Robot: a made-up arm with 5 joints.
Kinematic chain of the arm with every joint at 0, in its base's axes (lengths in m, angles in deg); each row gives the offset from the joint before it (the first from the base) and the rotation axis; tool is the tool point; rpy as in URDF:
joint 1: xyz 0.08 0 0.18 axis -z
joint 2: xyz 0.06 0 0.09 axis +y
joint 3: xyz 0 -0.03 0.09 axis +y
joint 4: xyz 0.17 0.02 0 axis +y
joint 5: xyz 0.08 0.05 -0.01 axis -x
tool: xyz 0.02 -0.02 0 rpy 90 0 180
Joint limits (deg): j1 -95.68..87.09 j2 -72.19..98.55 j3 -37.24..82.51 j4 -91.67..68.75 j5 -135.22..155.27
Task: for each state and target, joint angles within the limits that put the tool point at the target. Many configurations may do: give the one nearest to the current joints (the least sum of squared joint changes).
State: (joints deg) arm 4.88 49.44 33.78 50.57 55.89
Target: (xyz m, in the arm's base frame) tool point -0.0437 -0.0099 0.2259
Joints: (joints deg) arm -21.60 98.55 71.02 15.99 79.45
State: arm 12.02 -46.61 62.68 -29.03 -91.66
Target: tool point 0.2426 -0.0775 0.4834
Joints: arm 38.13 -68.88 35.16 -39.03 -88.38
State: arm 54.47 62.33 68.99 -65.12 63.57
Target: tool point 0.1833 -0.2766 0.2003
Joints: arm 75.53 37.92 24.56 -63.79 62.93
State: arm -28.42 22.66 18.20 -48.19 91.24
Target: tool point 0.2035 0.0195 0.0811
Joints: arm 8.64 46.32 61.53 -39.58 83.76
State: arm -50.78 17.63 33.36 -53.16 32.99
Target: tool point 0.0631 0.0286 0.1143
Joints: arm -69.34 61.06 82.51 -62.02 45.18
